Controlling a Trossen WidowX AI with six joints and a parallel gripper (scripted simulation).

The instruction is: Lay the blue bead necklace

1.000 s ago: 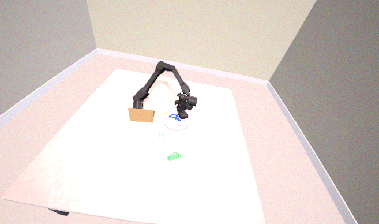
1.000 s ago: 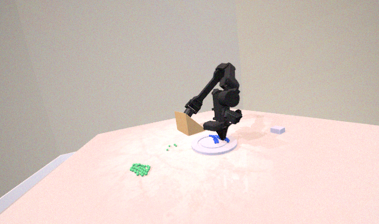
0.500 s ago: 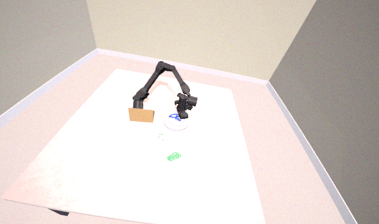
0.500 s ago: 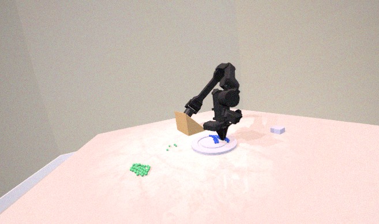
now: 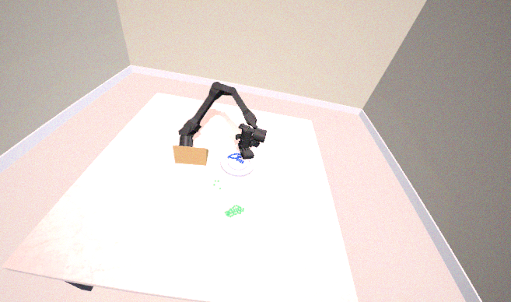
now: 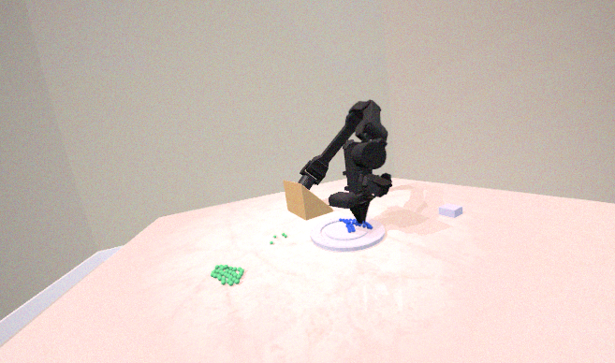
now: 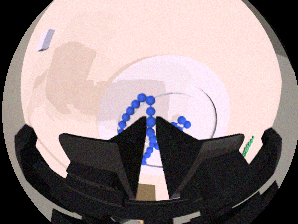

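My gripper tip is 4 cm to the left of the round white bead board, 2 cm past it and 2 cm above it. The rest, counted from my gripper tip: small grey block: 26 cm to the left, 9 cm ahead, 1 cm below.
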